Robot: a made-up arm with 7 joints.
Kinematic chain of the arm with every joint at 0, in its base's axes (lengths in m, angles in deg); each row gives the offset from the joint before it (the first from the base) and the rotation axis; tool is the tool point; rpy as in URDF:
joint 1: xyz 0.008 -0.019 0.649 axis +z
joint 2: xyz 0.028 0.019 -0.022 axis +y
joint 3: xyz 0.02 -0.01 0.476 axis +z
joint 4: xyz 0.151 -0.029 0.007 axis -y
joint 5: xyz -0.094 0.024 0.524 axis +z
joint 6: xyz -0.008 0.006 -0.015 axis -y
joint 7: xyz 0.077 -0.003 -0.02 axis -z
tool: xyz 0.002 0.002 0 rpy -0.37 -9.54 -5.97
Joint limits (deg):
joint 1: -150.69..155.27
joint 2: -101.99..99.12
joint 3: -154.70..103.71
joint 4: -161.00..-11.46
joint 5: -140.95..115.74
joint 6: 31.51..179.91
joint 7: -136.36..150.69
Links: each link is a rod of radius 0.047 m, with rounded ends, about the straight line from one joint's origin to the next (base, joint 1, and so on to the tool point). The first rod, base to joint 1, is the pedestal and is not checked.
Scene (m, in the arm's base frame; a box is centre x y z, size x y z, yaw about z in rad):
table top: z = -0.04
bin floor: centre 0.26 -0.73 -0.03 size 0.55 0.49 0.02 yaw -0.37
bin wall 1: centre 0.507 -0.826 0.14 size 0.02 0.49 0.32 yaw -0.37
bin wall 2: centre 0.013 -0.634 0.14 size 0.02 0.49 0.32 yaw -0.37
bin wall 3: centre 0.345 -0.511 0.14 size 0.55 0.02 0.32 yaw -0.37
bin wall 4: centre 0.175 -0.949 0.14 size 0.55 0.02 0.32 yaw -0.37
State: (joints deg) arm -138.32 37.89 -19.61 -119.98 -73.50 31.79 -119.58
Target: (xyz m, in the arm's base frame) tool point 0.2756 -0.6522 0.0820
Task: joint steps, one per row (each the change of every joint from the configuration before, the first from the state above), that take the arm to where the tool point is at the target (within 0.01 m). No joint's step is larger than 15 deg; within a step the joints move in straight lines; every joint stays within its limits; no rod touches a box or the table.
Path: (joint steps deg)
1: 12.29 -0.84 12.28 -1.79 0.55 0.82 0.02
2: 12.30 -0.83 12.29 -1.80 0.55 0.83 0.01
3: 12.29 -0.84 12.28 -1.79 0.56 0.82 0.02
4: 12.29 -0.83 12.28 -1.79 0.55 0.82 0.01
5: 1.16 13.31 -2.38 8.78 -1.50 2.85 -0.04
6: 1.16 13.31 -2.37 8.79 -1.49 2.84 -0.05
7: 1.16 13.31 -2.38 8.78 -1.49 2.85 -0.04

